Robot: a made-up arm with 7 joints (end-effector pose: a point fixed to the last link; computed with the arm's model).
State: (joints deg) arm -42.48 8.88 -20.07 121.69 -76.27 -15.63 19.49
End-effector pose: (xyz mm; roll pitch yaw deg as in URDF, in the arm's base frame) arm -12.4 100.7 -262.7 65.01 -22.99 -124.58
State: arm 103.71 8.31 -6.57 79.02 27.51 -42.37 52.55
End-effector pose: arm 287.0 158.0 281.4 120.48 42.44 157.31
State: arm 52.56 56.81 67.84 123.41 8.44 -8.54 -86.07
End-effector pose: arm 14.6 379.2 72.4 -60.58 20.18 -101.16
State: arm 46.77 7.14 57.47 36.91 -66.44 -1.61 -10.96
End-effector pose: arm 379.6 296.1 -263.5 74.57 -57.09 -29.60
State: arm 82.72 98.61 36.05 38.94 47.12 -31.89 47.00
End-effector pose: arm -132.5 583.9 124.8 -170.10 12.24 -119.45
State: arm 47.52 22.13 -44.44 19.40 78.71 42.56 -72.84
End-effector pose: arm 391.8 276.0 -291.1 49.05 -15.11 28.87
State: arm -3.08 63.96 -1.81 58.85 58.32 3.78 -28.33
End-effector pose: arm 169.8 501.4 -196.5 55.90 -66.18 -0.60
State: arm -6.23 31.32 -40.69 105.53 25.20 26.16 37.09
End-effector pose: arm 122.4 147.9 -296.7 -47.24 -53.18 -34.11
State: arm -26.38 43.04 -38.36 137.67 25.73 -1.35 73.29
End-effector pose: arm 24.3 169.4 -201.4 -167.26 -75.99 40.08
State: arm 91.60 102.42 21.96 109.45 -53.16 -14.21 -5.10
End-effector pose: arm -128.3 345.4 180.7 -146.18 4.43 -15.50
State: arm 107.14 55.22 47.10 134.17 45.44 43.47 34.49
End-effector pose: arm -30.6 325.0 98.2 165.12 31.57 -149.30
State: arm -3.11 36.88 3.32 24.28 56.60 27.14 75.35
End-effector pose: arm 64.9 434.0 -399.1 -71.09 -15.26 51.15
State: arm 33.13 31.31 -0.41 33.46 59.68 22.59 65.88
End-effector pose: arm 322.2 380.8 -281.3 -107.00 -39.12 66.27
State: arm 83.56 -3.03 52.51 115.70 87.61 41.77 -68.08
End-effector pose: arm 233.5 270.4 89.9 -119.32 11.69 107.38
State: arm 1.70 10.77 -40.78 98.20 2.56 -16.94 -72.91
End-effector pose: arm 166.6 49.1 -291.3 -126.61 -69.58 157.18
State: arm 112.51 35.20 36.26 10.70 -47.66 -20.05 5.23
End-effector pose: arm 362.5 445.7 184.4 -178.39 -44.72 -140.73
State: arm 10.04 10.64 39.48 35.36 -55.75 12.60 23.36
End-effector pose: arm 171.9 295.7 -431.5 18.74 -14.79 -16.77
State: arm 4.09 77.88 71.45 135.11 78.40 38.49 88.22
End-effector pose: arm 39.7 313.9 108.0 46.55 -37.74 -147.64
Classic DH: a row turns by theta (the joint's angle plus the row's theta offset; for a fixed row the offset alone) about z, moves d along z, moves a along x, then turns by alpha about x. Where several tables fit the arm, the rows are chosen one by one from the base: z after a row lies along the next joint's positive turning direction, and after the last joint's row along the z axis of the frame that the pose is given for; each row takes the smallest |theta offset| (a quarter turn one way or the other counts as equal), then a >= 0, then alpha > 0; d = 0 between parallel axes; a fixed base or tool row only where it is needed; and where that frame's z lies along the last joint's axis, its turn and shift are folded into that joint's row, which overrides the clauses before.
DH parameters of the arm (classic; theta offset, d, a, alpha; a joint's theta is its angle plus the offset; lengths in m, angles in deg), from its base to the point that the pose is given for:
base (fixed): 0 0 0 90
joint 1: 90 -0.1314 0 90
joint 2: 90 0 0 90
joint 3: 90 -0.3056 0 90
joint 4: 0 0 0 -90
joint 5: 0 -0.2106 0 -90
joint 6: -90 0 0 90
joint 7: 90 0 0 90
tool (fixed): -90 0 0 0

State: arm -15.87 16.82 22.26 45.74 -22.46 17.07 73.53
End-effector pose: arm 20.3 317.1 -439.0 -40.04 -8.04 -8.57
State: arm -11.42 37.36 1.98 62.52 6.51 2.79 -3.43
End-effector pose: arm 120.4 380.9 -346.9 47.33 -40.37 -33.17
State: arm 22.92 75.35 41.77 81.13 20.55 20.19 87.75
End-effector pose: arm 124.0 493.5 105.2 70.18 -48.13 -104.51
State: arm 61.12 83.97 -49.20 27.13 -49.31 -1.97 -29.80
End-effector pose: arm 139.0 614.1 -5.0 121.90 37.29 -32.10
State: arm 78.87 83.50 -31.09 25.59 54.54 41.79 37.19
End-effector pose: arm 115.9 618.4 56.6 -59.25 -64.28 83.00
